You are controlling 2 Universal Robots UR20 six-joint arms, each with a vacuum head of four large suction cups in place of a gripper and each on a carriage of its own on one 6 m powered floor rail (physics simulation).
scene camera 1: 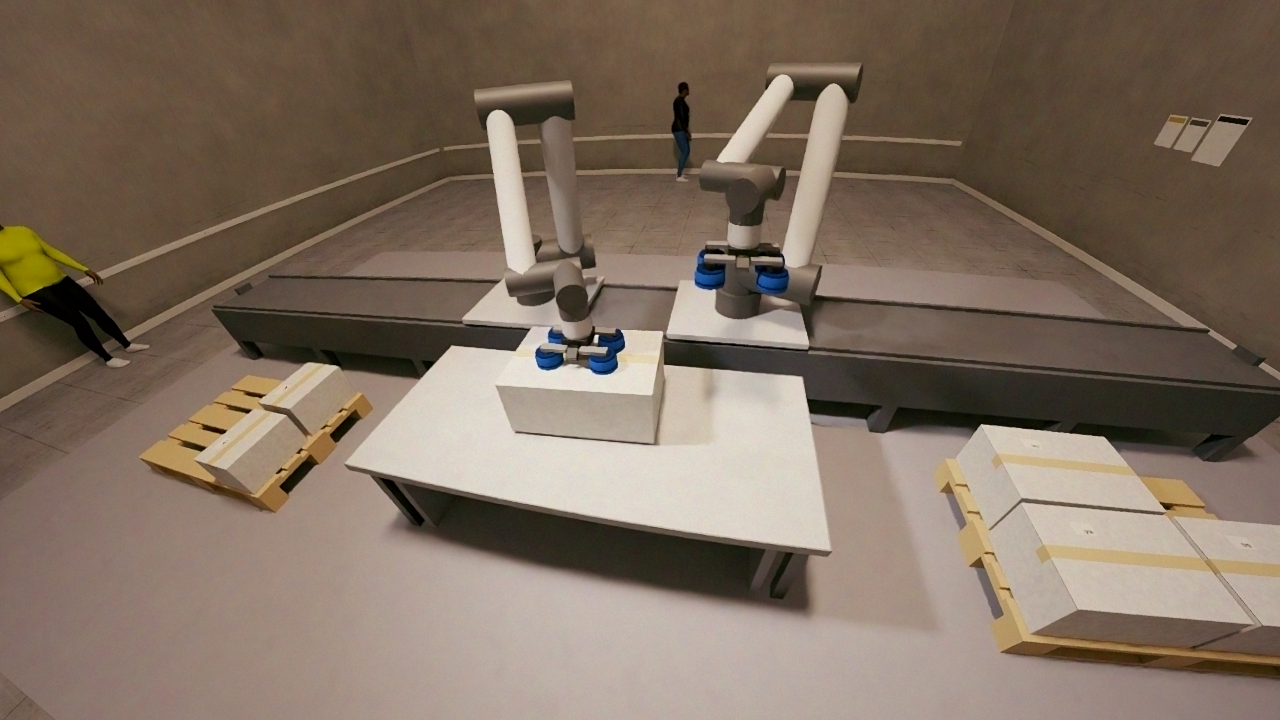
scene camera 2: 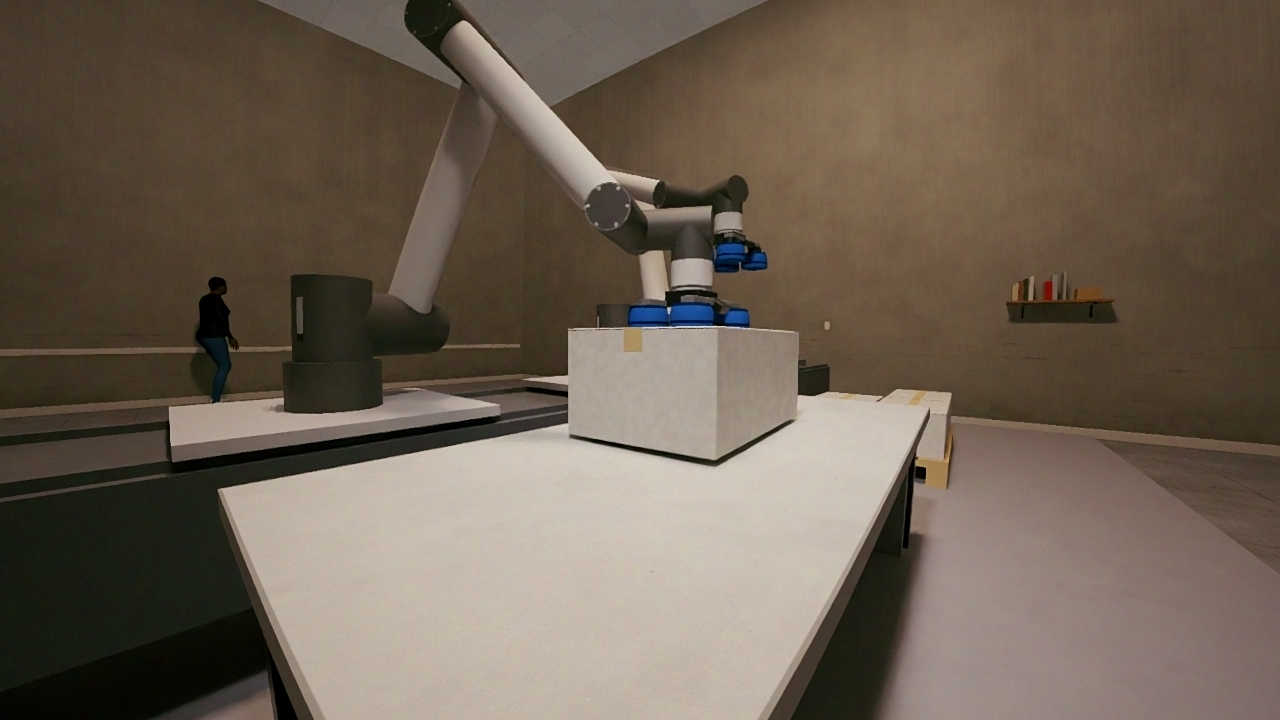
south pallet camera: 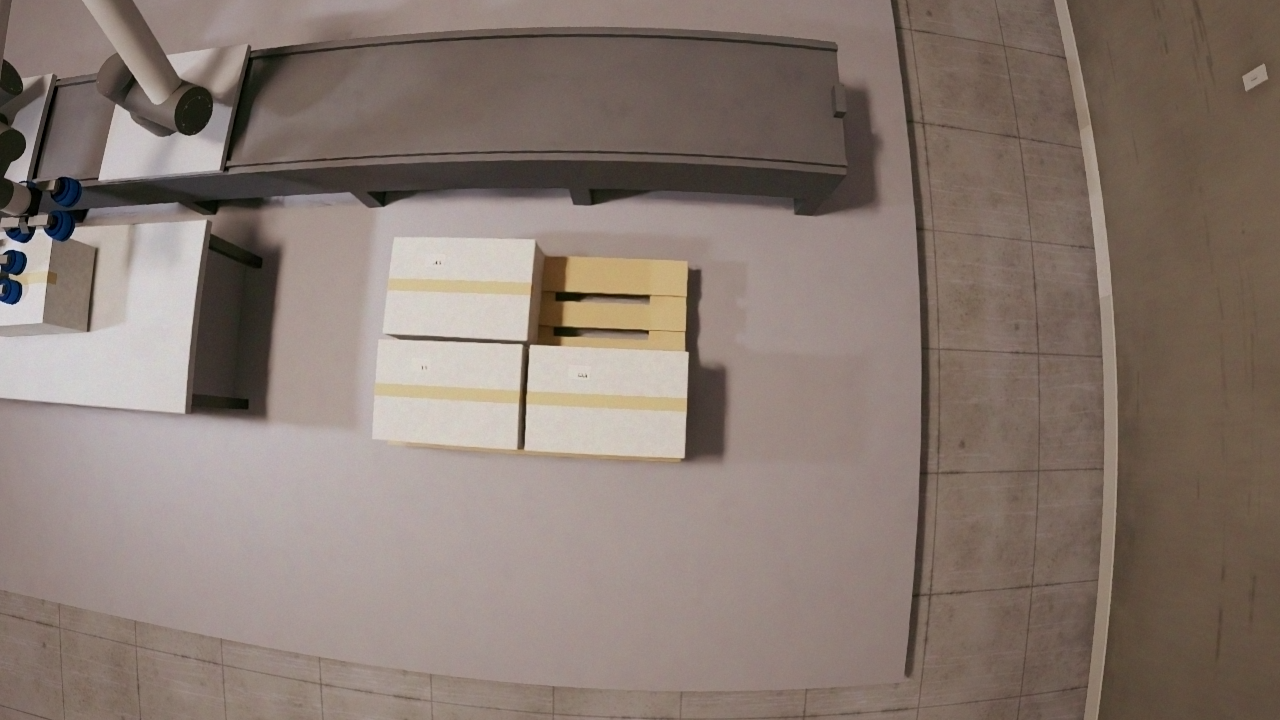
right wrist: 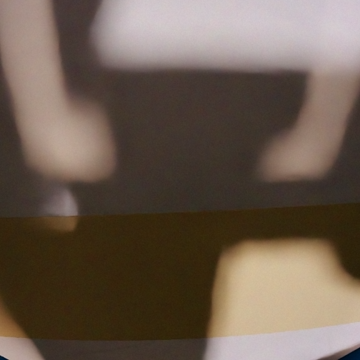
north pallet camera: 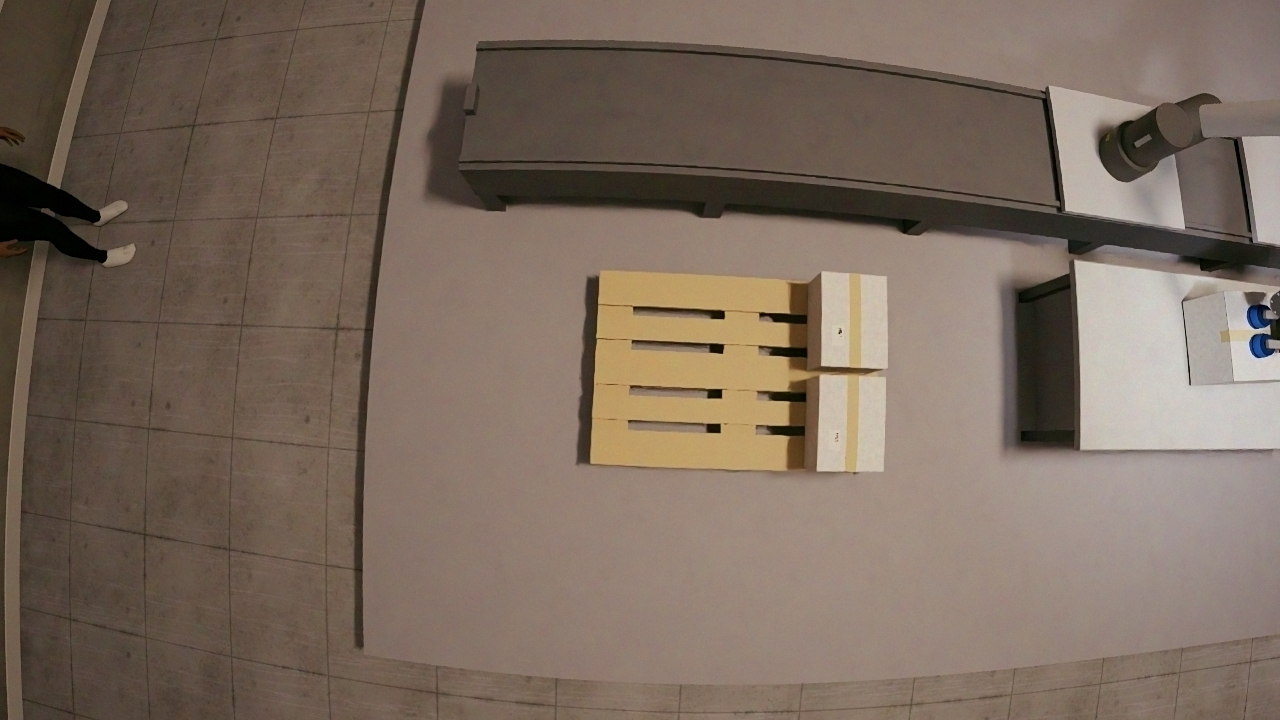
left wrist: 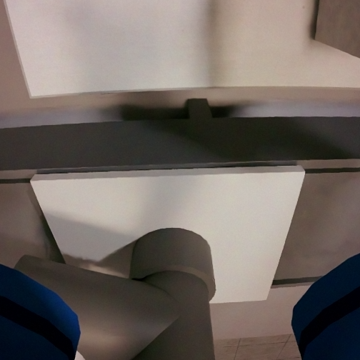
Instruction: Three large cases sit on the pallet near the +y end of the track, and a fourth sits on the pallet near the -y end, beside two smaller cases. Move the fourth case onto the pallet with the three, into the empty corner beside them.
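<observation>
The fourth large case (scene camera 1: 586, 413) (scene camera 2: 644, 394) (north pallet camera: 1208, 344) (south pallet camera: 69, 291) (left wrist: 341, 22) is level at the white table; a thin dark line shows under it, and I cannot tell if it touches. My right gripper (scene camera 1: 577, 351) (scene camera 2: 689, 315) (south pallet camera: 8, 275) is shut on its top. In the right wrist view, the case's tape (right wrist: 110, 280) is close. My left gripper (scene camera 1: 741, 271) (scene camera 2: 741, 257) (south pallet camera: 40, 213) is open, empty, raised near its own carriage. Three large cases (south pallet camera: 460, 308) (south pallet camera: 447, 416) (south pallet camera: 608, 429) leave the upper right corner of their pallet (south pallet camera: 617, 275) (scene camera 1: 1174, 492) bare.
The white table (scene camera 1: 581, 474) (scene camera 2: 537, 555) stands between the pallets, before the rail (scene camera 1: 984, 335) (south pallet camera: 537, 98). Two smaller cases (north pallet camera: 832, 322) (north pallet camera: 832, 425) sit along the right edge of the other pallet (north pallet camera: 662, 362) (scene camera 1: 170, 456). One person (scene camera 1: 40, 268) stands at the left, another (scene camera 1: 681, 125) behind the rail.
</observation>
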